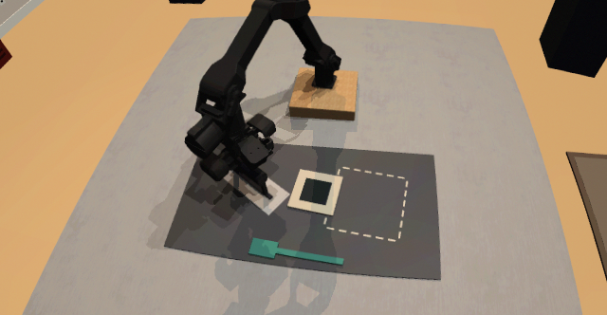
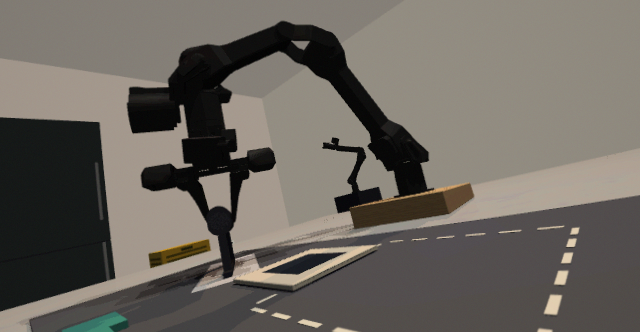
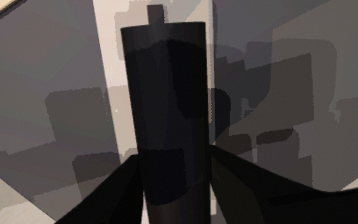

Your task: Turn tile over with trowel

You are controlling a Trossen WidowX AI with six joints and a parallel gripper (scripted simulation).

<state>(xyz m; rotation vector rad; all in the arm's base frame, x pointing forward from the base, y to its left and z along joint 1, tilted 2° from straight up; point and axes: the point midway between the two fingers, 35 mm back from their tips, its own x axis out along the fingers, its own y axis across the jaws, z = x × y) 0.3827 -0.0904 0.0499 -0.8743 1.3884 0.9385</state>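
Right now my gripper tip is 150 mm to the right of the dark mat, 80 mm above it and 10 mm short of it. The rest, counted from my gripper tip: cream tile: 170 mm to the left, 60 mm below, 20 mm behind; teal trowel: 160 mm ahead, 150 mm to the left, 60 mm below.
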